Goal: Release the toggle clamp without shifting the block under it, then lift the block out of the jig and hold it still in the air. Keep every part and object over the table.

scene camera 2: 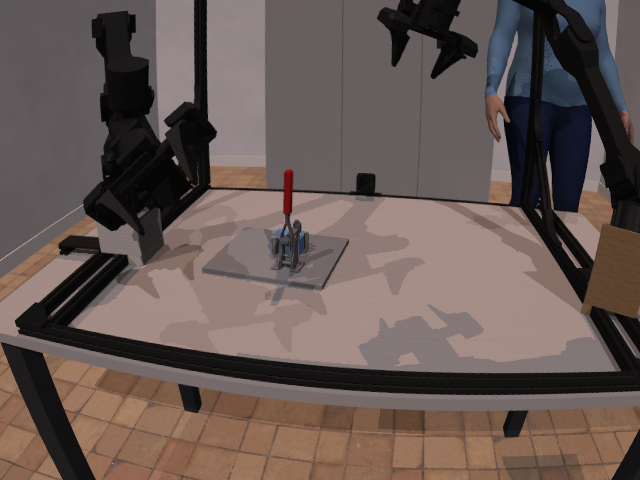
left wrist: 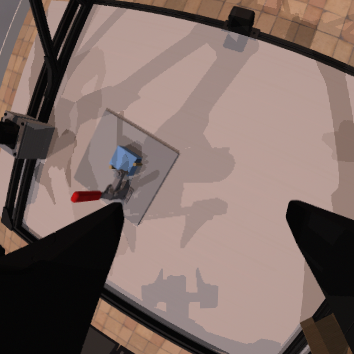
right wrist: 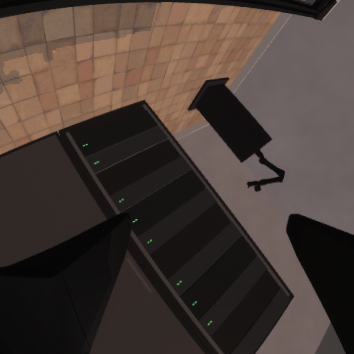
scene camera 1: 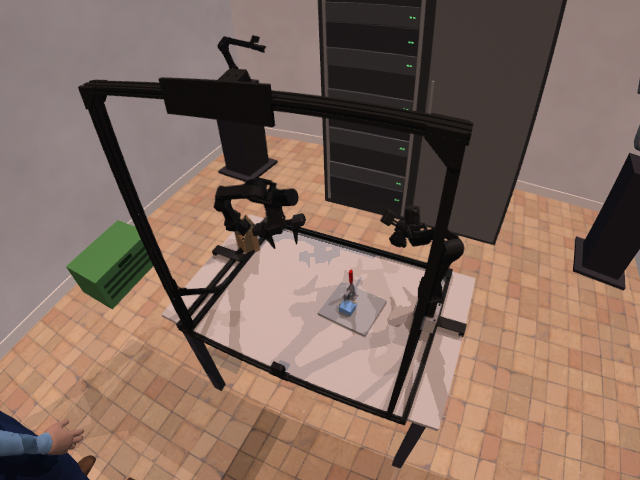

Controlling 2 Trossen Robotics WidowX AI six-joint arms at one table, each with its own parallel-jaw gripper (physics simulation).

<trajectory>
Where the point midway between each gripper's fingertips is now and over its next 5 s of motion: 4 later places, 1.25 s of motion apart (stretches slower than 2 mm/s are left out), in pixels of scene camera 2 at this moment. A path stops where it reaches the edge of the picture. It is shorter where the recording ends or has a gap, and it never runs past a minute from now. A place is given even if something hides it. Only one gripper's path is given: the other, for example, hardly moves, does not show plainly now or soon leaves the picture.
The right gripper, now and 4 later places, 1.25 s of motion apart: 167,208; 165,219; 163,222; 161,221; 280,131
</trajectory>
